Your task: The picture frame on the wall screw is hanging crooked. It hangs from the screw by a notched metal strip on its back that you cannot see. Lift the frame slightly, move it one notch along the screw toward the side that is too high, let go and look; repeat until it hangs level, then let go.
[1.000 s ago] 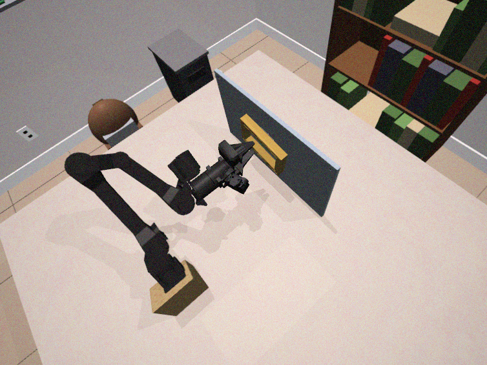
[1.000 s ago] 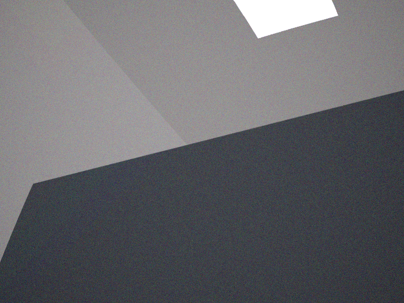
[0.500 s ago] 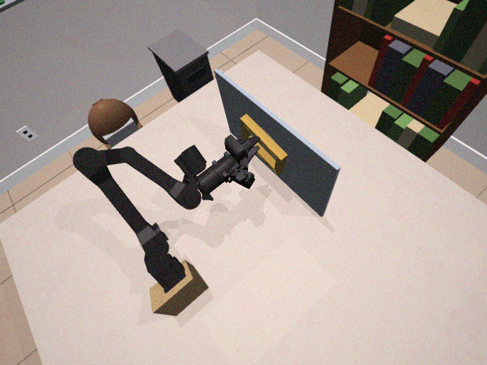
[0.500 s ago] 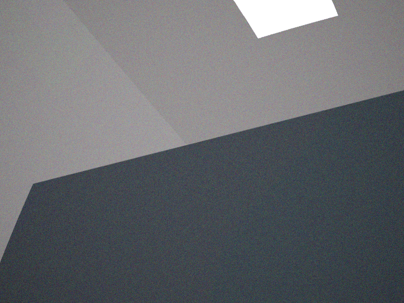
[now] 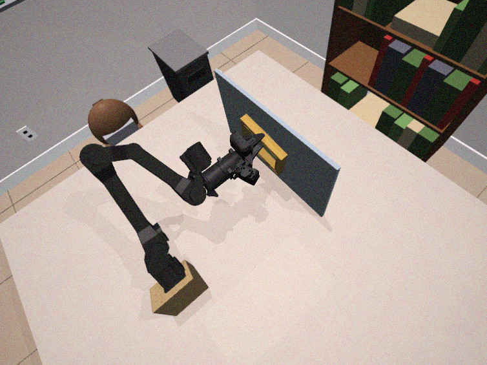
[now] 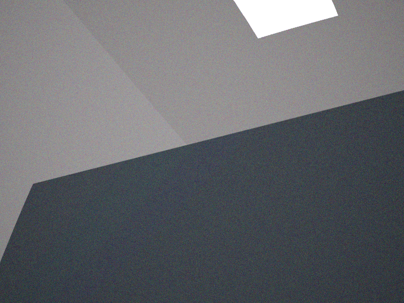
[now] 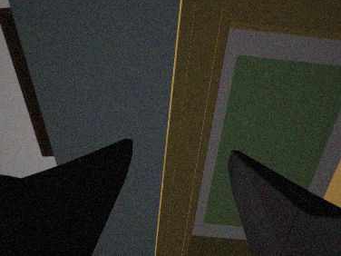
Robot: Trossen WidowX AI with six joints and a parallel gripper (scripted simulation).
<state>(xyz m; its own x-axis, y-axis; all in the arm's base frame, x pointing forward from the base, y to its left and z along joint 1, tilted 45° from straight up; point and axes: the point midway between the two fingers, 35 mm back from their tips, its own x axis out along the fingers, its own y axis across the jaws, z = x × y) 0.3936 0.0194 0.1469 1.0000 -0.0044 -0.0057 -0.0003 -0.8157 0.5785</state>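
My gripper tip is now 10 mm short of the picture frame, 10 mm to the right of it and 50 mm above it. Also, from my gripper tip: blue-grey wall panel 20 mm ahead, 10 mm to the left, 60 mm below.
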